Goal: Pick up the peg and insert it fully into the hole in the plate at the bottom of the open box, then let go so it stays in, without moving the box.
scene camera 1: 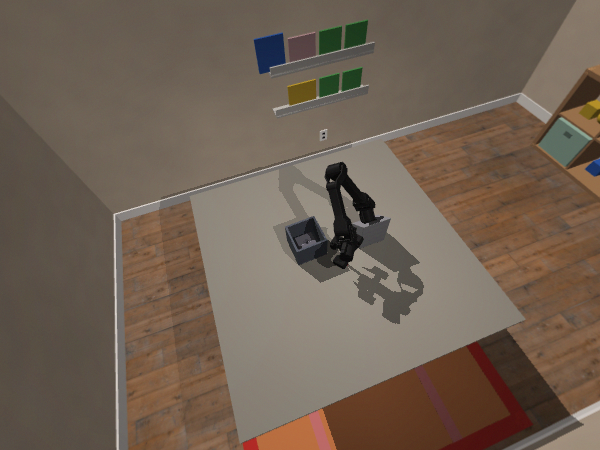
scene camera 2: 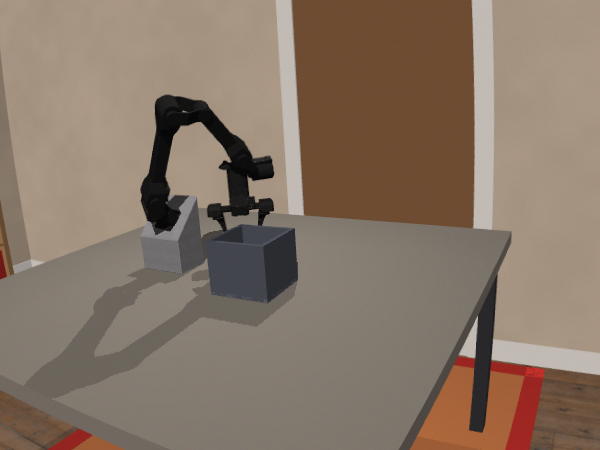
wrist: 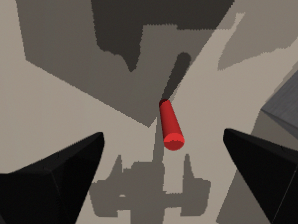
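Scene:
In the wrist view a dark grey box is out of frame, yet I do see the box in scene camera 1 (pixel 318 249), and it is visible to me in scene camera 2 (pixel 250 262) too.

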